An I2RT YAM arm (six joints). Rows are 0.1 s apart.
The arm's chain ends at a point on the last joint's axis. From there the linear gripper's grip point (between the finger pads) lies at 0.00 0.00 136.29 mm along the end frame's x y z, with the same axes.
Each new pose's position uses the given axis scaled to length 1; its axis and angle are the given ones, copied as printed.
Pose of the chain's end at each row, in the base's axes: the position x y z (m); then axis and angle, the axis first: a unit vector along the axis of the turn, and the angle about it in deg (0 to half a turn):
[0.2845 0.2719 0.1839 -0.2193 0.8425 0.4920 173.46]
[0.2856 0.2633 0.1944 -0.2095 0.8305 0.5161 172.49]
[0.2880 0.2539 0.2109 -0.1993 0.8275 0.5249 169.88]
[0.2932 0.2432 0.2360 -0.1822 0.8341 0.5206 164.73]
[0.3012 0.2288 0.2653 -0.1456 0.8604 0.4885 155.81]
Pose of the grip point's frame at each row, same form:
[0.2683 0.3879 0.1143 -0.2193 0.8425 0.4920 173.46]
[0.2710 0.3834 0.1316 -0.2095 0.8305 0.5161 172.49]
[0.2795 0.3761 0.1512 -0.1993 0.8275 0.5249 169.88]
[0.2977 0.3660 0.1771 -0.1822 0.8341 0.5206 164.73]
[0.3307 0.3465 0.2032 -0.1456 0.8604 0.4885 155.81]

